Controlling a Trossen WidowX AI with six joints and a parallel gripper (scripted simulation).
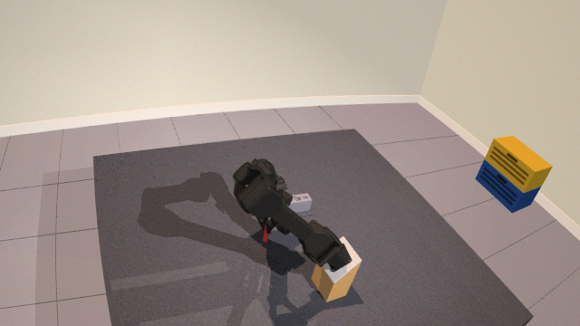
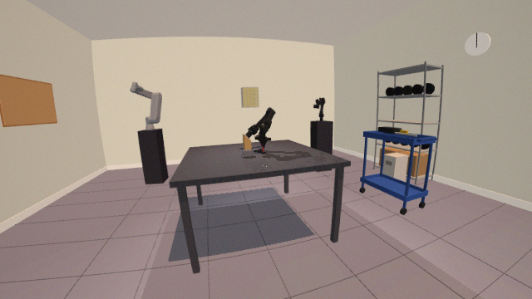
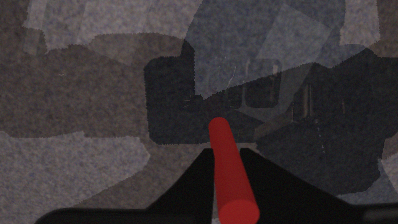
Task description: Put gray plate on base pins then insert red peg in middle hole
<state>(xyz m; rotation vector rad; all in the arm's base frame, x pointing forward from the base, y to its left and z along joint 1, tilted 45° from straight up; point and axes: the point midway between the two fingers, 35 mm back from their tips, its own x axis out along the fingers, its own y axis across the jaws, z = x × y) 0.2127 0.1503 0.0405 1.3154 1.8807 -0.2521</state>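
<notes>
Right now the gray plate is 140 mm ahead of my gripper tip and 150 mm to the right of it. Round my gripper tip: base: 140 mm ahead, 150 mm to the right, 40 mm below; then red peg: right at my gripper tip.
</notes>
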